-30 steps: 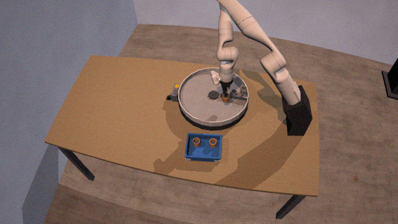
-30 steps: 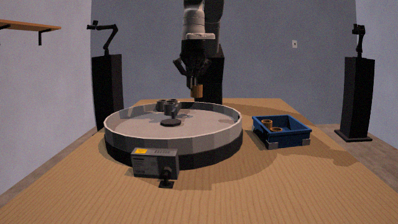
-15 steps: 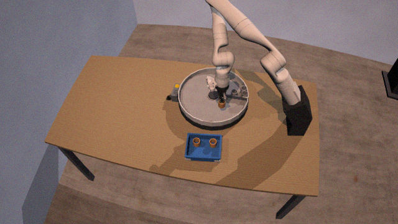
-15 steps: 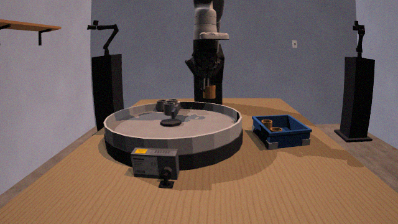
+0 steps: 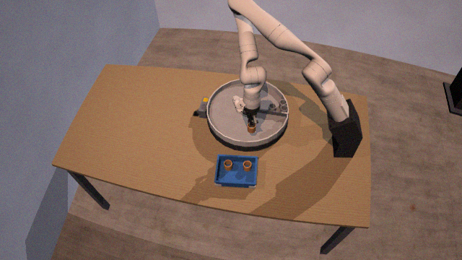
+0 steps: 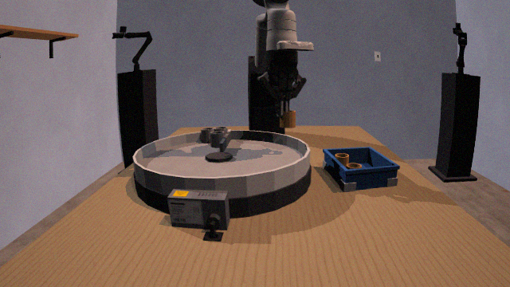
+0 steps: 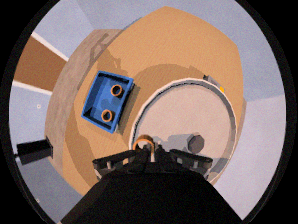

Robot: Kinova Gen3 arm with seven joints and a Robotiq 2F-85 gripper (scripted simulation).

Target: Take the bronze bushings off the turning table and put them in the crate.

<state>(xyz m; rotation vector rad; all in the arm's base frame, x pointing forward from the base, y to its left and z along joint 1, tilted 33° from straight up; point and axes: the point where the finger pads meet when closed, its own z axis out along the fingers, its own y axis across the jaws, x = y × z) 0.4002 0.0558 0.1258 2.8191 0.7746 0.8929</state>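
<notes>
The blue crate lies 200 mm to the left of my hand, 140 mm below it and 20 mm ahead of it.
</notes>
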